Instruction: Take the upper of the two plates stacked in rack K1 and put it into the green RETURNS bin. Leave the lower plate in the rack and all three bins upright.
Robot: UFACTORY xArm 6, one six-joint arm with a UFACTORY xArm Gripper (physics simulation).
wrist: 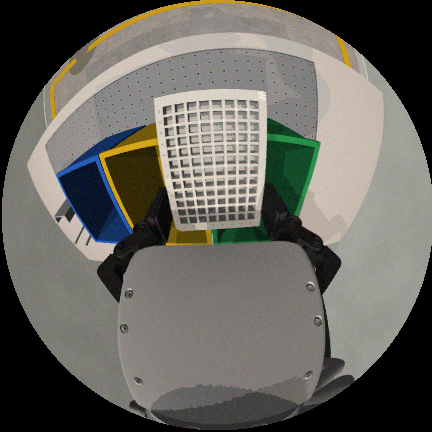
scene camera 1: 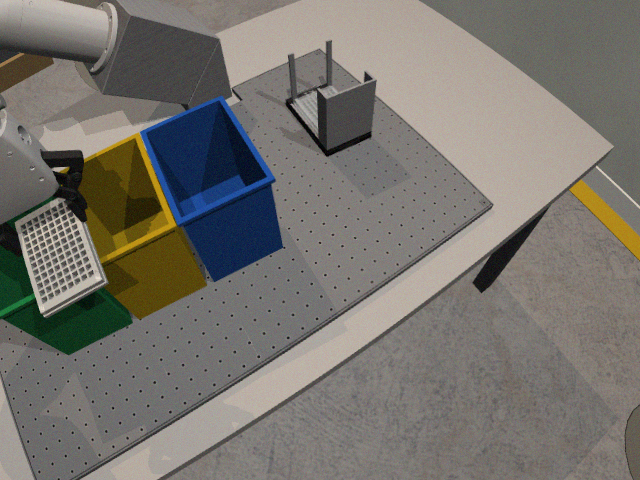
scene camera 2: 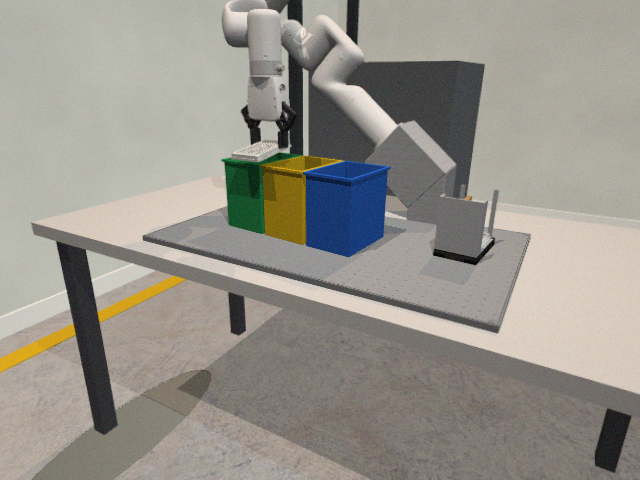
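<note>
The white grid plate is held between the fingers of my gripper. It hangs about at rim height over the green bin, its outer end past the front rim. In the wrist view it also covers part of the green-yellow border; whether it touches a rim I cannot tell. The lower plate lies in rack K1. The green bin stands upright; its label does not show.
The yellow bin stands upright beside the green one, and the blue bin upright beyond it, nearer the rack. A grey block carries the arm behind the bins.
</note>
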